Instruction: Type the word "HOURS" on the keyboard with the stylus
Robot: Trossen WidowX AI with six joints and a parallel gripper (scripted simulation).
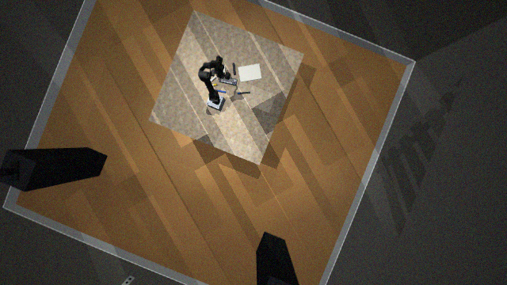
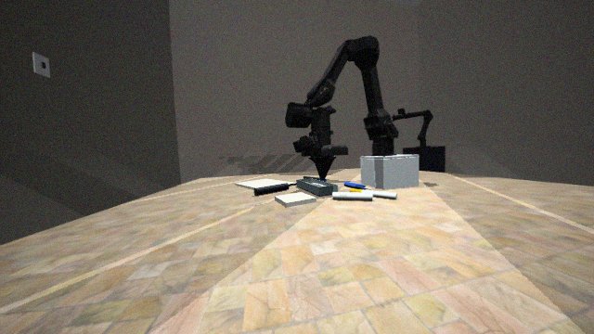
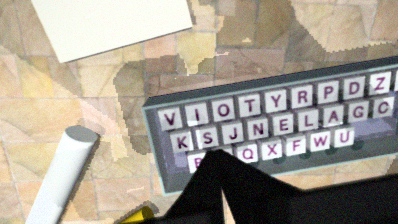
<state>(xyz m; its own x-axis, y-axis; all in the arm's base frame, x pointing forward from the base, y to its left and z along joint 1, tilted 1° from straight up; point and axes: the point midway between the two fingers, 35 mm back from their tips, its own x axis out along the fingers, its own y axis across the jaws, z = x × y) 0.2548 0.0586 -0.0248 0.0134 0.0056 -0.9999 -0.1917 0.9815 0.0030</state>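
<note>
The blue stylus lies 13 cm behind my gripper tip and 3 cm below it. Round my gripper tip: yellow-capped white marker: 10 cm behind, 8 cm to the left, 3 cm below; flat pad: 10 cm ahead, 6 cm to the left, 4 cm below; dark cylinder: 15 cm ahead, 7 cm to the right, 3 cm below.
</note>
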